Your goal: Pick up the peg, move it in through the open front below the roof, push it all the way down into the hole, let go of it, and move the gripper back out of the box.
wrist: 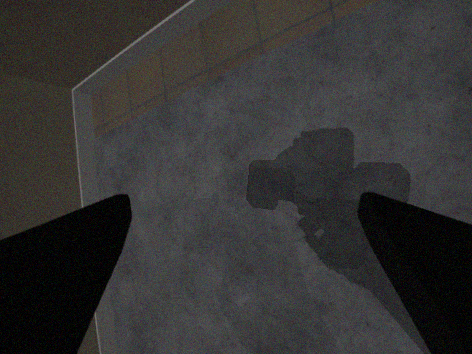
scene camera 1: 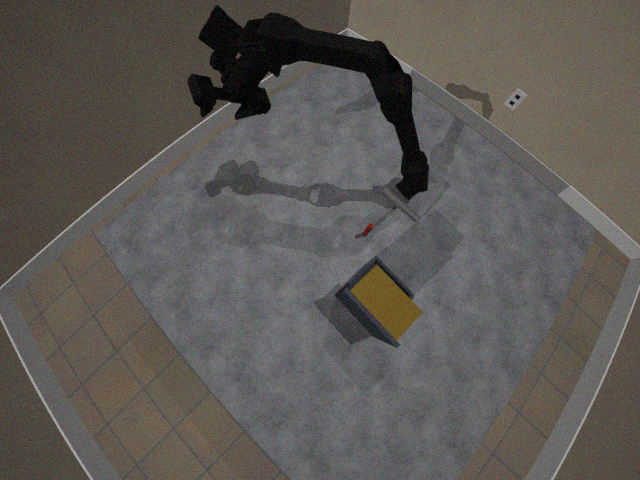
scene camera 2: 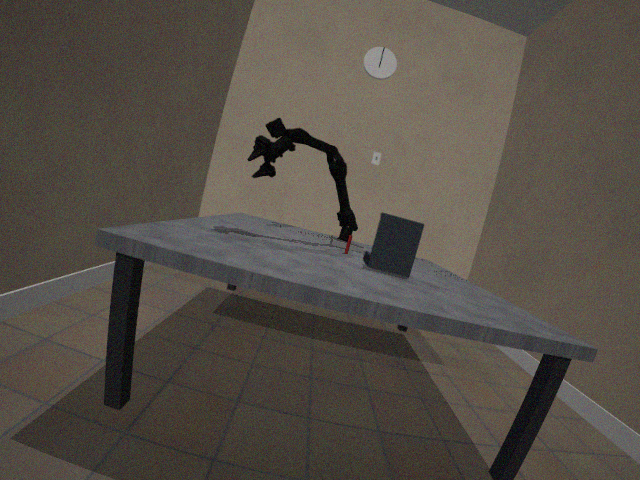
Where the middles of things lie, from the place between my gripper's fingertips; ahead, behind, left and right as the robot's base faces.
Now: hand 60 cm to the right of the yellow roof (scene camera 1: 396, 312), 4 cm past it and 4 cm above it. Also, from my hand: box (scene camera 1: 359, 311) (59 cm to the left, 14 cm below, 8 cm behind).
